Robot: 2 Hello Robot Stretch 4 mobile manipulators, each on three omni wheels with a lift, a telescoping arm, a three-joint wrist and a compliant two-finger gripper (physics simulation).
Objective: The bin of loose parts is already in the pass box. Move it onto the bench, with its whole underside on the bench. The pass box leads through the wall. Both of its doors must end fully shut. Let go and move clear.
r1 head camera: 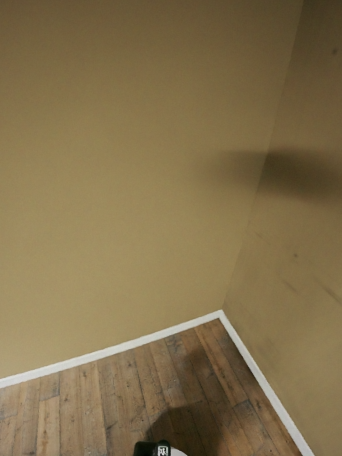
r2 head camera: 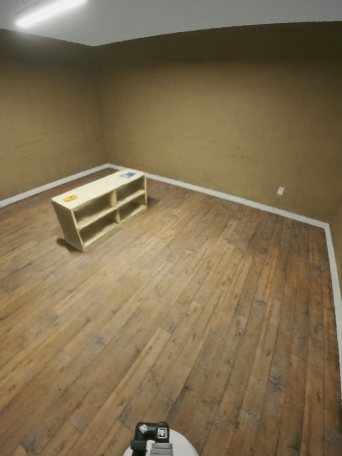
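The bin of loose parts, the pass box, its doors and the bench do not show clearly in either view. At the bottom edge of the r1 head view, a dark part of r1 with a square marker shows, cut off by the frame. At the bottom of the r2 head view, a black part of r2 with square markers shows above a white round base. No fingers of r1's or r2's gripper show in these views.
In the r1 head view, two tan walls meet in a corner above a white baseboard (r1 head camera: pixel 125 345). In the r2 head view, a low pale wooden shelf unit (r2 head camera: pixel 100 187) stands at the left, with a yellow item (r2 head camera: pixel 70 198) and a blue item (r2 head camera: pixel 128 175) on top.
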